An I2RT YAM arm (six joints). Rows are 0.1 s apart.
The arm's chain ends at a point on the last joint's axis. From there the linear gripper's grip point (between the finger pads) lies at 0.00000 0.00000 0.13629 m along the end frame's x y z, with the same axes.
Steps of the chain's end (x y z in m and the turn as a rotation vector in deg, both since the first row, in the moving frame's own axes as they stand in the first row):
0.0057 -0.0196 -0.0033 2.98 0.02 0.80
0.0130 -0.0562 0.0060 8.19 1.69 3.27
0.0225 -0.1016 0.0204 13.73 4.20 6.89
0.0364 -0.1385 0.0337 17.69 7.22 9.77
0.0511 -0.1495 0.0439 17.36 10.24 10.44
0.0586 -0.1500 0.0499 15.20 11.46 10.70
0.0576 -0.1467 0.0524 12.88 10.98 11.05
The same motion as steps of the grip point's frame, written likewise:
0.0058 -0.0267 -0.0035 2.98 0.02 0.80
0.0176 -0.0755 0.0046 8.19 1.69 3.27
0.0343 -0.1332 0.0161 13.73 4.20 6.89
0.0567 -0.1782 0.0262 17.69 7.22 9.77
0.0785 -0.1875 0.0356 17.36 10.24 10.44
0.0885 -0.1828 0.0425 15.20 11.46 10.70
0.0861 -0.1742 0.0465 12.88 10.98 11.05

